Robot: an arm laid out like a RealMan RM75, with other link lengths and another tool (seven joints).
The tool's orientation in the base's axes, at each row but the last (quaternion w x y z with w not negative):
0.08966, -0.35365, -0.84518, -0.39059
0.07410, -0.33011, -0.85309, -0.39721
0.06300, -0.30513, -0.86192, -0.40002
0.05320, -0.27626, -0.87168, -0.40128
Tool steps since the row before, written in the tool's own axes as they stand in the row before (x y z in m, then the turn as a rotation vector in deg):
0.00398, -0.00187, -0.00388, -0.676, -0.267, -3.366
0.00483, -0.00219, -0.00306, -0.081, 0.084, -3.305
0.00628, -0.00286, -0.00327, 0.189, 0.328, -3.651
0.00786, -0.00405, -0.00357, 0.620, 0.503, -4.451
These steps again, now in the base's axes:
-0.00465, -0.00154, 0.00322, -0.102, -2.911, 1.836
-0.00550, -0.00081, 0.00256, -0.334, -2.403, 2.247
-0.00715, -0.00081, 0.00255, -0.458, -2.406, 2.734
-0.00920, -0.00128, 0.00216, -0.832, -2.708, 3.524

